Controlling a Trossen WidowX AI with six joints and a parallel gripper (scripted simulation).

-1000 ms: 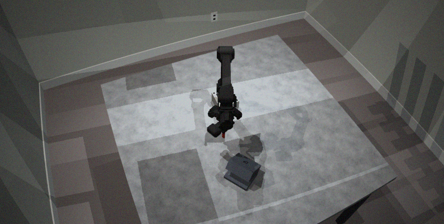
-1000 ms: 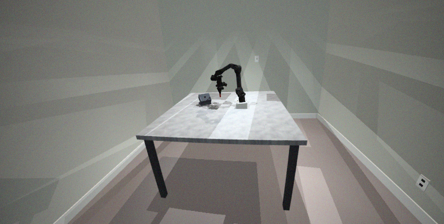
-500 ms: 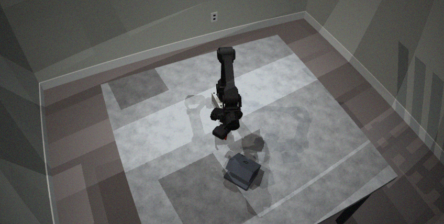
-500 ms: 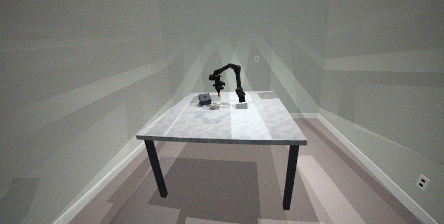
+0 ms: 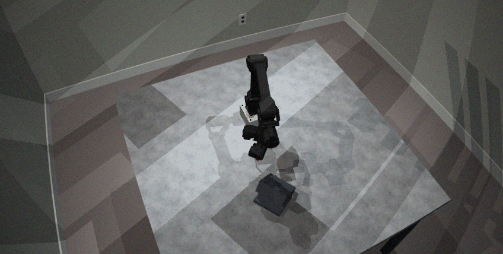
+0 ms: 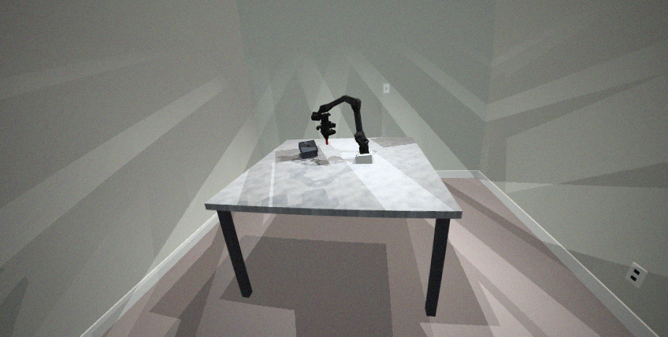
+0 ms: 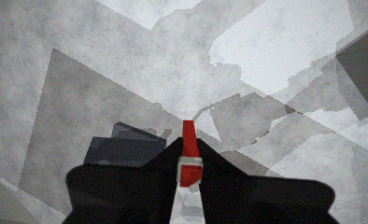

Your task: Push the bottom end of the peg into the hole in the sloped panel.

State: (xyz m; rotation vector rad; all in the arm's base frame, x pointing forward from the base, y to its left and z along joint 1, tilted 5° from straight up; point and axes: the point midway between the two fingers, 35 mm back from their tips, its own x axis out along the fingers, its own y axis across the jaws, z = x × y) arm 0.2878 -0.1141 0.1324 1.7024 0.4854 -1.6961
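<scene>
My gripper tip is 160 mm short of the sloped grey panel and 60 mm above it. From my gripper tip the other things lie so: red peg: 20 mm above; flat dark foot: 160 mm ahead, 10 mm to the right, 130 mm below.
</scene>
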